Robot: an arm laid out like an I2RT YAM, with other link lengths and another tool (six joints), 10 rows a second.
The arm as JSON. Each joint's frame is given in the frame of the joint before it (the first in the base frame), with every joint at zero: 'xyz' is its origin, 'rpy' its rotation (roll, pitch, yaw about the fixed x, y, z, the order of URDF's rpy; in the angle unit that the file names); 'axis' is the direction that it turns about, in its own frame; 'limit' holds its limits. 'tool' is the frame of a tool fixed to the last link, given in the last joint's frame.
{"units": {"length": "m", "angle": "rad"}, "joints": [
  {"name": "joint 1", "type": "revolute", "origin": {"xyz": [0.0, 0.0, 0.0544], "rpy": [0.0, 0.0, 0.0]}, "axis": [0.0, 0.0, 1.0], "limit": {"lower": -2.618, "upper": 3.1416}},
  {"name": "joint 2", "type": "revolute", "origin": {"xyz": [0.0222, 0.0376, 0.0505], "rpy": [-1.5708, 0.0, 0.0]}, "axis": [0.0, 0.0, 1.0], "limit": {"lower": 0.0, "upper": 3.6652}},
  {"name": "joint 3", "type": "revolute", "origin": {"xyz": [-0.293, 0.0, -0.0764], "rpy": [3.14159, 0.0, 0.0]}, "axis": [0.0, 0.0, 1.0], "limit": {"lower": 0.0, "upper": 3.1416}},
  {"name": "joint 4", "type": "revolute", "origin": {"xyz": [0.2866, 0.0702, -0.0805], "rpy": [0.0, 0.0, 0.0]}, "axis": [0.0, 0.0, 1.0], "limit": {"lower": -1.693, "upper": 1.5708}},
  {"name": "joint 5", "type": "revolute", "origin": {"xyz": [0.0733, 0.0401, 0.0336], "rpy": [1.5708, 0.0, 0.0]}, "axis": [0.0, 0.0, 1.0], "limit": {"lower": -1.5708, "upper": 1.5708}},
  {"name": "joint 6", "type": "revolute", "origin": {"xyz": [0.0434, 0.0, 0.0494], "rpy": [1.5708, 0.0, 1.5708]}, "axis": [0.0, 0.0, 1.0], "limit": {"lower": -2.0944, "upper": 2.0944}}
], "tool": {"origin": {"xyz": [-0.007, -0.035, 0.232], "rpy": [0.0, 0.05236, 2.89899]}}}
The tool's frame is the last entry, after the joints.
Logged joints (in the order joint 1, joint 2, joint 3, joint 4, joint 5, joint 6), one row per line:
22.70 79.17 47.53 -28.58 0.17 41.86
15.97 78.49 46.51 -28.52 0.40 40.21
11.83 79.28 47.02 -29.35 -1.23 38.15
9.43 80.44 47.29 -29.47 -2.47 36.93
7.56 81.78 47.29 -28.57 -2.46 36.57
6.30 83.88 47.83 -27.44 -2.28 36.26
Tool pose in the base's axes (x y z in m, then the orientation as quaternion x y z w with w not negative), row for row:
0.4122 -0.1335 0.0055 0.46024 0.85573 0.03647 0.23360
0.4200 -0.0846 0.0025 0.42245 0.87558 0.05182 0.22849
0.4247 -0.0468 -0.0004 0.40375 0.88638 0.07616 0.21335
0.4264 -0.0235 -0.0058 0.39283 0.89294 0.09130 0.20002
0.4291 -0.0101 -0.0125 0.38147 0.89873 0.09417 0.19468
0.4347 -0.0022 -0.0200 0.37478 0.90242 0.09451 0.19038
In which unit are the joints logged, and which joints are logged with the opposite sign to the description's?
The joints are logged in degrees. Opposite sign: joint 1, joint 6.
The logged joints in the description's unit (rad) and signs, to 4 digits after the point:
-0.3962 1.3818 0.8296 -0.4988 0.0030 -0.7306
-0.2787 1.3699 0.8118 -0.4978 0.0070 -0.7018
-0.2065 1.3837 0.8207 -0.5123 -0.0215 -0.6658
-0.1646 1.4039 0.8254 -0.5143 -0.0431 -0.6446
-0.1319 1.4273 0.8254 -0.4986 -0.0429 -0.6383
-0.1100 1.4640 0.8348 -0.4789 -0.0398 -0.6329

